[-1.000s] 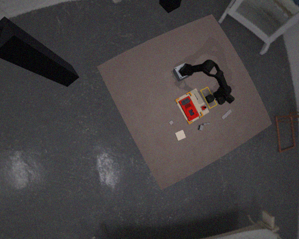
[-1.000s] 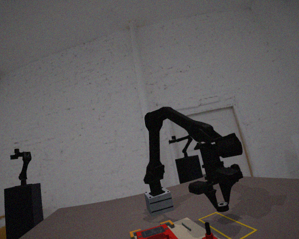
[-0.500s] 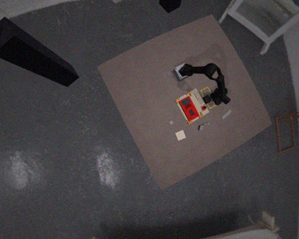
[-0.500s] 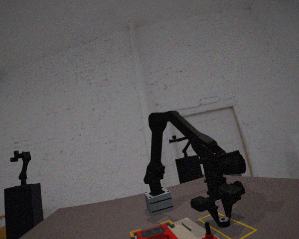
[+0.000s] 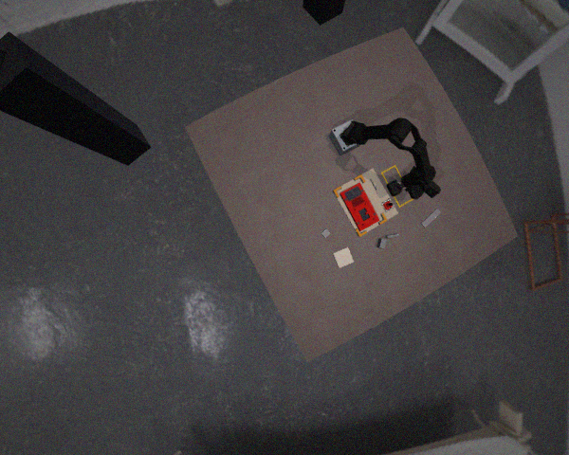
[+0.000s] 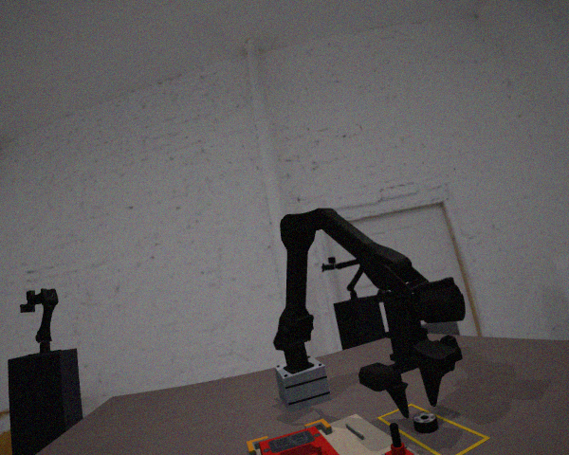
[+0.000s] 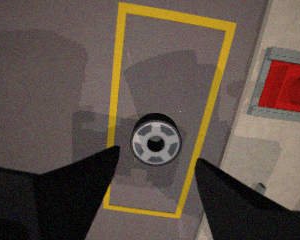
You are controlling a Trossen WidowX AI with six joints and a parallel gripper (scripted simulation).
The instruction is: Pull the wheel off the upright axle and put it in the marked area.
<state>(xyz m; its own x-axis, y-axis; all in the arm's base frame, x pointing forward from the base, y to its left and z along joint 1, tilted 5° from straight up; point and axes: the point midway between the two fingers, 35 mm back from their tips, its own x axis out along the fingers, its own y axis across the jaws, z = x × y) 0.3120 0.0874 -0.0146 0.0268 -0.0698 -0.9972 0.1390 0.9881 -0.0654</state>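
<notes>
Now: the wheel 10 mm ahead of my gripper tip and 20 mm below it. From my gripper tip the other things lie so: beige tile 120 mm ahead, 420 mm to the right, 20 mm below.
</notes>
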